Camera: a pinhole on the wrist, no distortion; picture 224 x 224 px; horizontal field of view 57.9 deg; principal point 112.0 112.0 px. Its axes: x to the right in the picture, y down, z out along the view. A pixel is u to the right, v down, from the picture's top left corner.
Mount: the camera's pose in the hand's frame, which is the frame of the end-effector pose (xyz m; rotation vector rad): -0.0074 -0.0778 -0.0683 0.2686 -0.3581 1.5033
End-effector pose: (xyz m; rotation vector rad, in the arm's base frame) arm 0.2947 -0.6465 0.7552 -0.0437 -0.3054 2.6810
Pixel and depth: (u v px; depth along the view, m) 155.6 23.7 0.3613
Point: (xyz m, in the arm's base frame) 0.2201 -0.5169 1.0859
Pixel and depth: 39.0 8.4 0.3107
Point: 0.2963 -0.3562 1.0023
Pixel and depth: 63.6 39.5 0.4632
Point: 0.3125 -0.3352 1.1526
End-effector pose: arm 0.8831 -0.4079 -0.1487 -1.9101 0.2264 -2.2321
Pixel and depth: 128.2 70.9 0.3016
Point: 1.0878 -0.2432 -0.0382
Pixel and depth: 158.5 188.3 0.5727
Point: 1.4061 -0.1769 -0.2751
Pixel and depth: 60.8 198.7 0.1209
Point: 0.9139 -0.2454 -0.1730
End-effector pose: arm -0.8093 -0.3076 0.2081 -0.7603 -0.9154 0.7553
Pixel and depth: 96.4 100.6 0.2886
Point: -0.9308 -0.3798 0.4542
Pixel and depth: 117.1 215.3 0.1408
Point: -0.8677 -0.4304 0.3002
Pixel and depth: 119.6 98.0 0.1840
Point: -0.8701 -0.3619 0.3659
